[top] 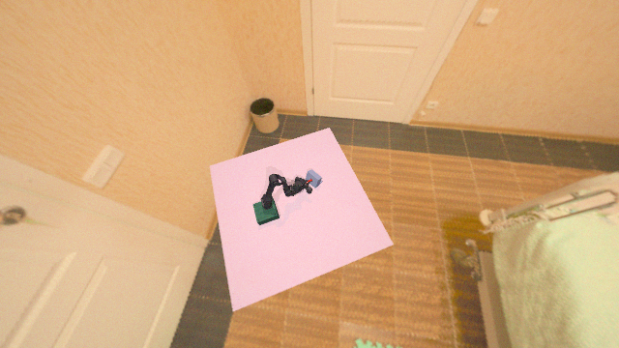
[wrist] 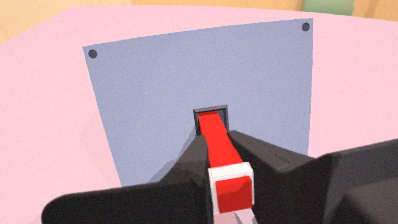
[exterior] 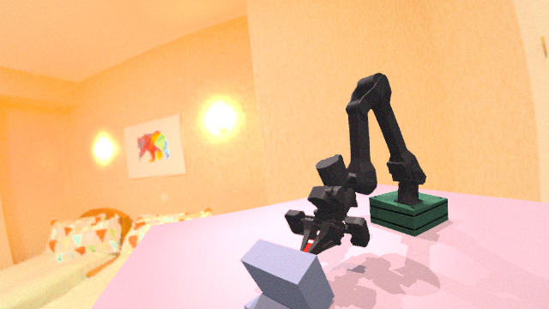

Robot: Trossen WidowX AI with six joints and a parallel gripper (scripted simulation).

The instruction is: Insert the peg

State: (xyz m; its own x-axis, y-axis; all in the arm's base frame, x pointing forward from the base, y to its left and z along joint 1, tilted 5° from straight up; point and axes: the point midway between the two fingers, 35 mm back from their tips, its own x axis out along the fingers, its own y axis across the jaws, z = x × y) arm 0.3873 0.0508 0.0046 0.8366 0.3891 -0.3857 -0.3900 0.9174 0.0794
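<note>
The grey-blue sloped panel lies 5 cm ahead of my gripper tip, 2 cm to the left of it and 2 cm below it. Round my gripper tip: red square peg (2 cm behind, 1 cm to the right, 1 cm above).
</note>
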